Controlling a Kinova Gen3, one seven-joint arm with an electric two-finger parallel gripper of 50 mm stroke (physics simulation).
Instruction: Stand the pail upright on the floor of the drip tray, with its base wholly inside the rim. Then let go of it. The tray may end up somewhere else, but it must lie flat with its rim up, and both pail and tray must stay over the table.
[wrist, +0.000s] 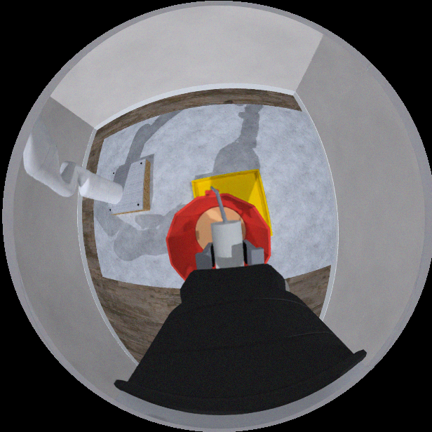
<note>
In view: my gripper (227, 249), a red pail (189, 232) and a yellow drip tray (246, 184).
</note>
